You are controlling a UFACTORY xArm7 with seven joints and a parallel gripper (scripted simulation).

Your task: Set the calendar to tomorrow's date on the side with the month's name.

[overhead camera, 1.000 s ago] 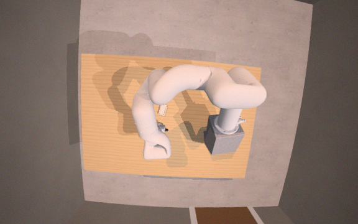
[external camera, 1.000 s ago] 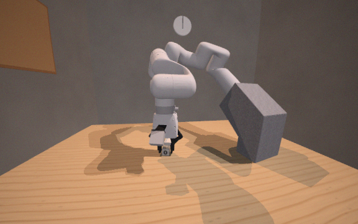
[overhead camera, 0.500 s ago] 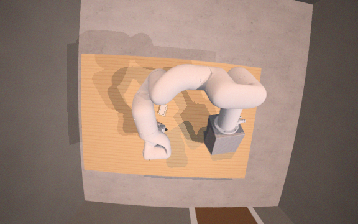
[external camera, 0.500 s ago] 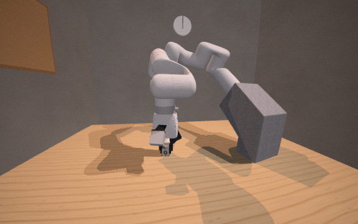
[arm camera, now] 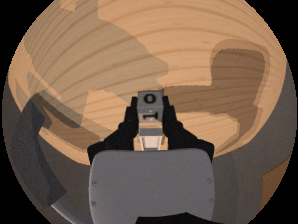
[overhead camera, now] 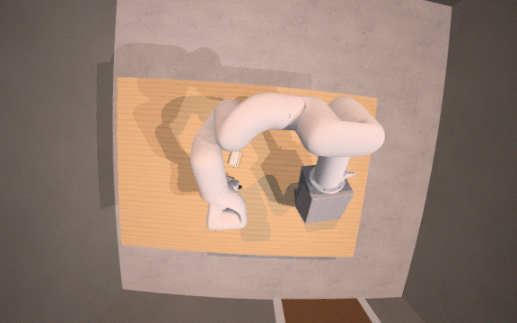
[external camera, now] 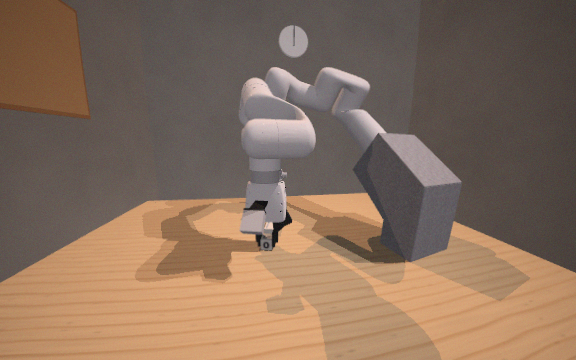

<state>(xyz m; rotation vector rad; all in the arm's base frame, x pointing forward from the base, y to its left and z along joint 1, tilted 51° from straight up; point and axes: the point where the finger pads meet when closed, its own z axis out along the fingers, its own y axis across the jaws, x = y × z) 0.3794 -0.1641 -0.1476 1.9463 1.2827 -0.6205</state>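
My hand is 4 cm past the white calendar tray, 10 cm to the left of it and 2 cm above it.
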